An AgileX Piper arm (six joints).
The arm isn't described. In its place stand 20 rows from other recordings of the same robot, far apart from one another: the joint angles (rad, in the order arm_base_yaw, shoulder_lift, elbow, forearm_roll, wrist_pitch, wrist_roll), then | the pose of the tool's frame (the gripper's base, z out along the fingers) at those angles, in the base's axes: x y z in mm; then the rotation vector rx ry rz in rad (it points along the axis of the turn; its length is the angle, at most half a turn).
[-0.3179 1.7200 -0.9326 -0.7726 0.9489 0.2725] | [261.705 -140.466 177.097 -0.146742 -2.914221 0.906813]
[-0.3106 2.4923 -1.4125 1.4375 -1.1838 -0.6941] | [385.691 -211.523 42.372 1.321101 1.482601 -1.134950]
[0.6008 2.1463 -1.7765 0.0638 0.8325 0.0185] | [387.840 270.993 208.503 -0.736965 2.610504 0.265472]
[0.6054 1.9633 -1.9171 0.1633 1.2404 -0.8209] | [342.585 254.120 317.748 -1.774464 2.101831 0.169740]
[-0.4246 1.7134 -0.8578 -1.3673 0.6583 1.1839] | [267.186 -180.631 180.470 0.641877 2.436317 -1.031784]
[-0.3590 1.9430 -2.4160 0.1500 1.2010 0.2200] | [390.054 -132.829 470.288 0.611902 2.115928 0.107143]
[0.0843 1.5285 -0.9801 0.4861 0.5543 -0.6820] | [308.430 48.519 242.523 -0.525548 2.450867 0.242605]
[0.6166 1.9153 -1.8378 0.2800 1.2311 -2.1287] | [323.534 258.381 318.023 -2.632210 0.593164 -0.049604]
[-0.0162 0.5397 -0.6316 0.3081 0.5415 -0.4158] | [105.317 12.519 337.463 -0.232460 1.893738 0.037941]
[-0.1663 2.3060 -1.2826 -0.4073 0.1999 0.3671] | [416.902 -77.235 35.996 0.203940 2.688471 -0.167139]
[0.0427 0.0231 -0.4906 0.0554 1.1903 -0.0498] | [-6.894 4.388 264.972 -0.107923 2.202990 0.064247]
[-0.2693 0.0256 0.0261 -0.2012 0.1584 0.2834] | [55.912 -18.408 188.837 0.321365 1.662406 -0.165006]
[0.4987 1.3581 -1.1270 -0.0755 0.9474 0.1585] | [241.059 124.939 312.460 -0.488876 2.617396 0.119180]
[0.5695 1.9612 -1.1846 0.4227 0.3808 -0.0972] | [326.204 225.331 149.389 -0.417599 2.647898 0.493067]
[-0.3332 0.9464 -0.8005 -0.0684 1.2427 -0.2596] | [132.336 -52.032 294.413 0.087355 2.895099 -0.208502]
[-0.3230 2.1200 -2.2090 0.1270 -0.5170 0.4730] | [466.104 -162.023 467.105 0.439232 0.767777 0.215784]
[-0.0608 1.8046 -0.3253 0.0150 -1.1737 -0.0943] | [257.473 -16.935 126.204 -0.014863 1.790721 -0.119510]
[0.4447 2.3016 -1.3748 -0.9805 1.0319 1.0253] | [388.901 113.448 71.749 -0.107228 2.653833 -1.031515]
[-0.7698 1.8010 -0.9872 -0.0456 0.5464 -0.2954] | [236.026 -231.778 152.034 0.629024 2.819600 -0.256777]
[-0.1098 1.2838 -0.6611 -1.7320 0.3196 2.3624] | [255.942 -56.607 255.603 0.903383 1.815202 -0.001043]
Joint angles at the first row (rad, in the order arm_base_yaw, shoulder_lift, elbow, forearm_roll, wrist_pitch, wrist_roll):
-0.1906, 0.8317, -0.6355, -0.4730, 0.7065, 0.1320
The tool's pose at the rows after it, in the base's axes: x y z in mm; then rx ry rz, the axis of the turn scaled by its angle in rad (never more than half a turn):
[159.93 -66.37 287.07 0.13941 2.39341 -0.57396]
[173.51 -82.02 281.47 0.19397 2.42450 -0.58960]
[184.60 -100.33 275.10 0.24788 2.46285 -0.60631]
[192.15 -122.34 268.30 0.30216 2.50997 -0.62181]
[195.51 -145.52 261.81 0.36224 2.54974 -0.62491]
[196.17 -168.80 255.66 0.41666 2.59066 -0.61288]
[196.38 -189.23 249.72 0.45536 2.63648 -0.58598]
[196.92 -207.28 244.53 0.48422 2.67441 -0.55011]
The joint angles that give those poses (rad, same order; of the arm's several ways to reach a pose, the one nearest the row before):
-0.2436, 0.9183, -0.6578, -0.4712, 0.6755, 0.1326
-0.3149, 1.0055, -0.6844, -0.4653, 0.6357, 0.1214
-0.3891, 1.0910, -0.7155, -0.4539, 0.6082, 0.0961
-0.4744, 1.1747, -0.7526, -0.4274, 0.5925, 0.0427
-0.5630, 1.2487, -0.7898, -0.3846, 0.5798, -0.0246
-0.6495, 1.3187, -0.8317, -0.3231, 0.5783, -0.1129
-0.7191, 1.3849, -0.8774, -0.2584, 0.5941, -0.2037
-0.7751, 1.4461, -0.9248, -0.1968, 0.6148, -0.2862

